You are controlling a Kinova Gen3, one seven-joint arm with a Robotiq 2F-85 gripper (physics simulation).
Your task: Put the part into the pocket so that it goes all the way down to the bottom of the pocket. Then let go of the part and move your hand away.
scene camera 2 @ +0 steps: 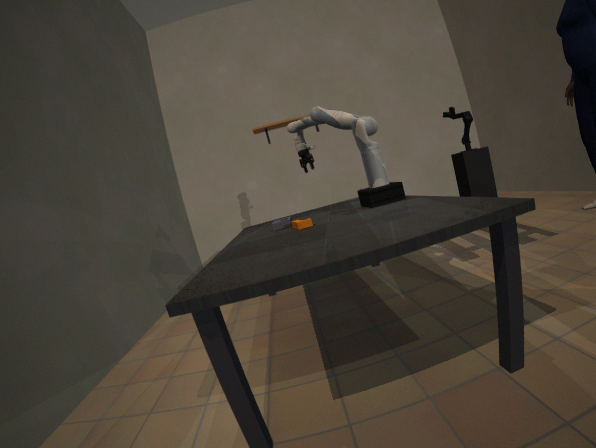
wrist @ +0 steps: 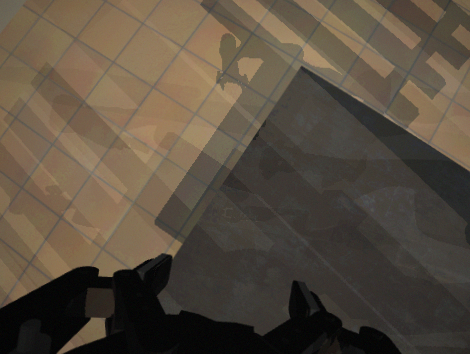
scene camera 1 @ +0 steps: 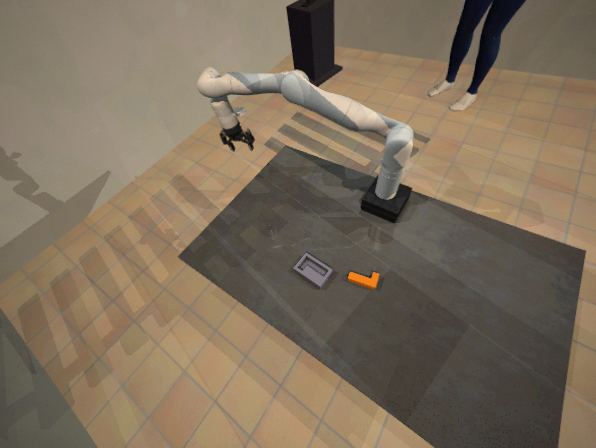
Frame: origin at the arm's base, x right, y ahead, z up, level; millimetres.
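Seen in the pictures: gripper, fingertip midpoint: (scene camera 2: pixel 309 171) (wrist: pixel 229 281) (scene camera 1: pixel 243 150); arm's base, link origin: (scene camera 2: pixel 378 186) (scene camera 1: pixel 385 191).
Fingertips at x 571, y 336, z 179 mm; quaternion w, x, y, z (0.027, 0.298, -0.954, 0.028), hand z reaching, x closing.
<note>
Offsets run from my fingertips to a thing's top centre. Level surfaces: height alone.
The part is an orange L-shaped block @(dx -740, dy +39, dz -228 mm) (scene camera 1: pixel 364 280) (scene camera 2: pixel 302 224). It lies flat on the dark table top. The pocket is a recess in a grey-purple rectangular block @(dx -570, dy +154, dz -222 mm) (scene camera 1: pixel 314 281) (scene camera 2: pixel 281 224), which sits on the table close beside the part, to its left in scene camera 1. The recess looks empty. My gripper (scene camera 1: pixel 241 148) (scene camera 2: pixel 310 171) (wrist: pixel 229 281) is open with nothing between its fingers. It hangs high in the air, well away from the part and the pocket, and points down. Neither the part nor the pocket block shows in the wrist view.
The arm's black base (scene camera 1: pixel 384 205) (scene camera 2: pixel 381 195) stands on the dark table @(dz -258 mm) (scene camera 1: pixel 475 280) (scene camera 2: pixel 380 225) (wrist: pixel 310 150). A table corner shows in the wrist view. Beyond the table are a dark pedestal (scene camera 1: pixel 315 42) (scene camera 2: pixel 475 172), a standing person (scene camera 1: pixel 482 47) and an orange wall shelf (scene camera 2: pixel 275 124).
</note>
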